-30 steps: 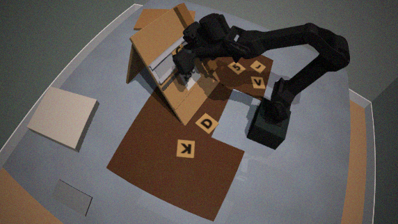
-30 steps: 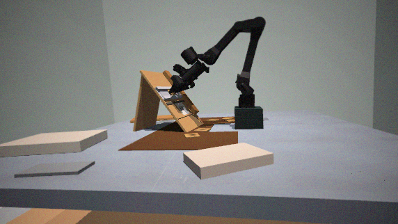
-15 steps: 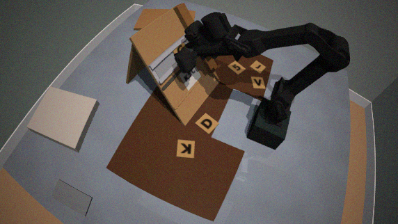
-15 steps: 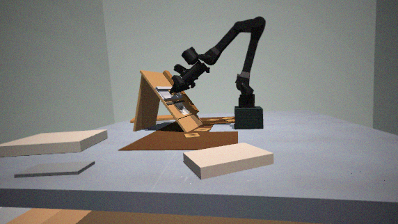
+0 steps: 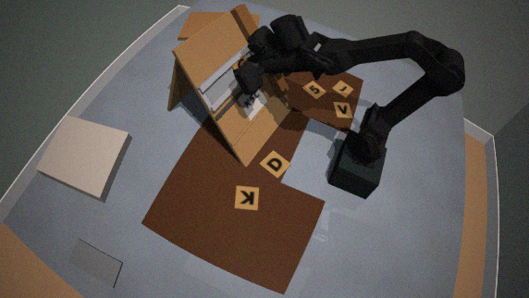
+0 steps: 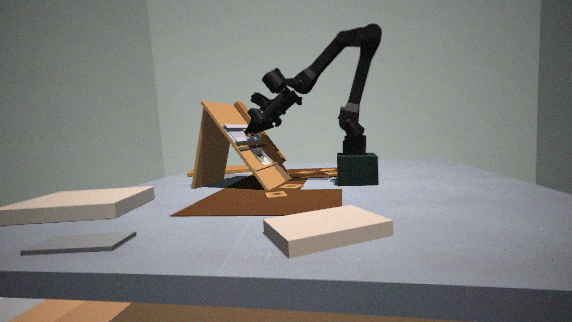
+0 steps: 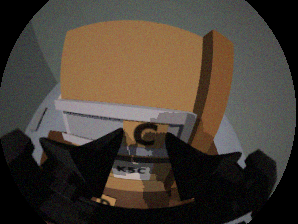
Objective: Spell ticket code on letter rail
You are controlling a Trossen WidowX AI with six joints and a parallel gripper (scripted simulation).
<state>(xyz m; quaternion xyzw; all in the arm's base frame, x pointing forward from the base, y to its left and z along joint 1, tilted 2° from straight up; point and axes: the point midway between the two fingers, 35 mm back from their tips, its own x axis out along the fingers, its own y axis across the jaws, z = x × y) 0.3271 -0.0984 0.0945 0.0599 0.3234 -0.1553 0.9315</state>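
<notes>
My gripper tip is 80 mm above the white ticket, 40 mm past it and 30 mm to the right of it. Round my gripper tip: thin grey plate: 560 mm to the left, 230 mm ahead, 180 mm below; brown mat: 180 mm below, 150 mm behind, 70 mm to the left; beige block: 410 mm ahead, 290 mm to the left, 160 mm below.
</notes>
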